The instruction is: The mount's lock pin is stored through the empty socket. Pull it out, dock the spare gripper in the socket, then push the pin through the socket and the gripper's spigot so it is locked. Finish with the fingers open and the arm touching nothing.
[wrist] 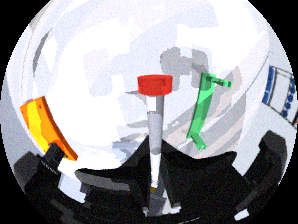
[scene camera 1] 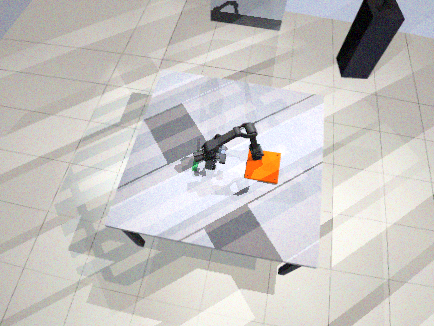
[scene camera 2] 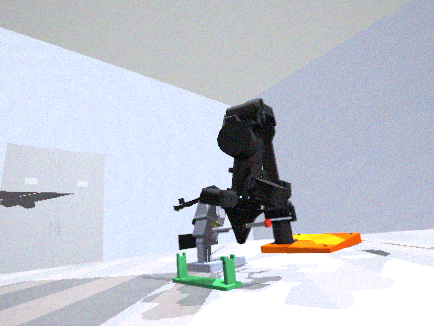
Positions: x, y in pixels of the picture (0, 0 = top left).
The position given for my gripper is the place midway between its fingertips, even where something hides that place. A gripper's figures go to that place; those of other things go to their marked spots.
Scene:
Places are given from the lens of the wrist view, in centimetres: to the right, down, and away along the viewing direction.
my gripper (wrist: 152, 138): 0, 3, 10
lock pin (wrist: 155, 87): 0, -1, 3
green rack (wrist: 207, 81): 9, -5, 11
The marked spots on the green rack and the lock pin are 13 cm apart.

